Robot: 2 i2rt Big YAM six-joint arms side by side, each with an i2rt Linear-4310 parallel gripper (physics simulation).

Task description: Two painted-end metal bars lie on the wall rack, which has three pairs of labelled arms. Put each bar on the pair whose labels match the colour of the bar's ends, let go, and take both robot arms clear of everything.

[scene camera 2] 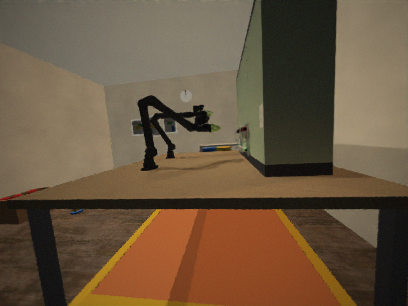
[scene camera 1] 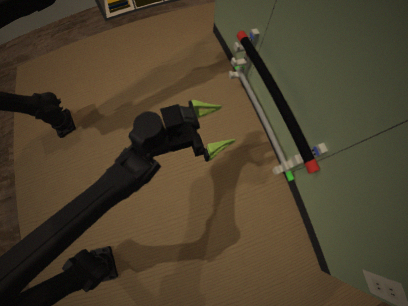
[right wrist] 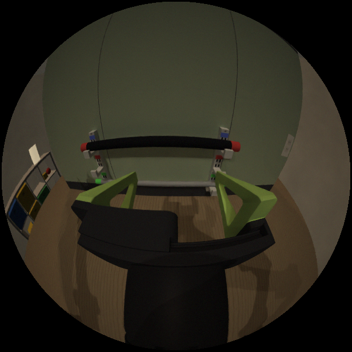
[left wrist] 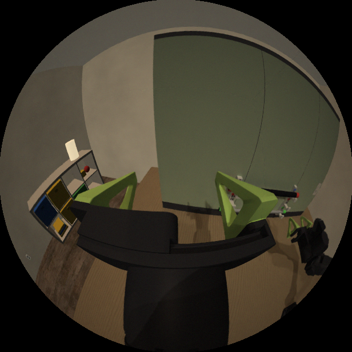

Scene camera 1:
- my right gripper: 227, 123
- red-ended bar: 295, 131
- black skirting: 295, 192
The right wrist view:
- my right gripper: 175, 175
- red-ended bar: 154, 140
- black skirting: 140, 190
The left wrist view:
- my left gripper: 175, 175
